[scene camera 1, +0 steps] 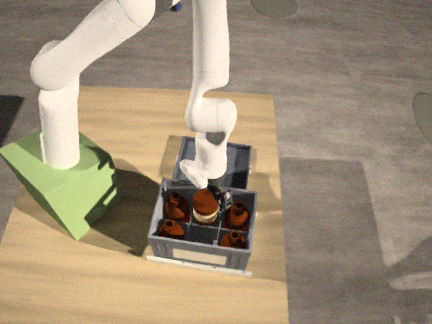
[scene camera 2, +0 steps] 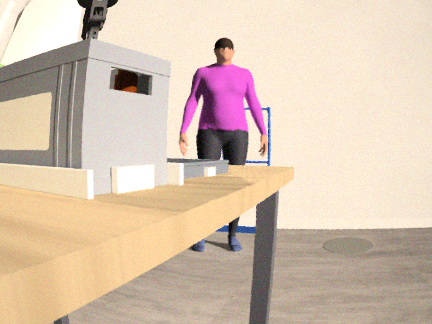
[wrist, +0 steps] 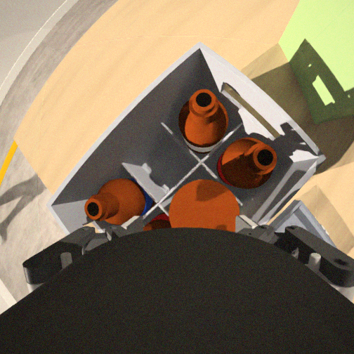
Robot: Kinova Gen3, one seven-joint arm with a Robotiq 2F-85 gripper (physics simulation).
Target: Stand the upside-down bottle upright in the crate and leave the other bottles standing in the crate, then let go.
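Frame: origin at the arm's base, x ahead, y left, z up, level; millimetres.
Seen in the pictures: gripper, fingertip midpoint: [scene camera 1: 210,199]; arm's base, origin of the base link: [scene camera 1: 62,157].
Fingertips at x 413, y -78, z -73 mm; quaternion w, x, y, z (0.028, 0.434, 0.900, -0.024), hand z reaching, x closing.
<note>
Pixels of each thing's top centre, then the offset from my fingertips to it.
- upside-down bottle, middle of its top: [scene camera 1: 206,200] dx -13, dy +7, dz -21 mm
- grey crate, middle of its top: [scene camera 2: 66,66] [scene camera 1: 204,213] dx -16, dy -39, dz -10 mm
The upside-down bottle [scene camera 1: 205,201] [wrist: 204,206], orange-brown with a cream band, is base-up in the back middle compartment of the grey crate [scene camera 1: 241,259] [scene camera 2: 125,130] [wrist: 145,117]. Its neck is hidden. The other bottles stand neck-up in the crate: back left [scene camera 1: 175,206] [wrist: 245,167], front left [scene camera 1: 171,230] [wrist: 202,127], back right [scene camera 1: 237,217] and front right [scene camera 1: 233,240] [wrist: 120,200]. The front middle compartment is empty. My gripper [scene camera 1: 216,194] [scene camera 2: 93,34] [wrist: 188,226] is open, its fingertips on either side of the upturned base in the wrist view. Contact cannot be told.
A low grey tray [scene camera 1: 239,165] [scene camera 2: 205,168] [wrist: 300,217] lies behind the crate. White strips [scene camera 1: 200,266] [scene camera 2: 45,179] run along the crate's foot. A green block [scene camera 1: 57,185] [wrist: 330,30] is under the arm's base. A person [scene camera 2: 224,97] stands beyond the table.
</note>
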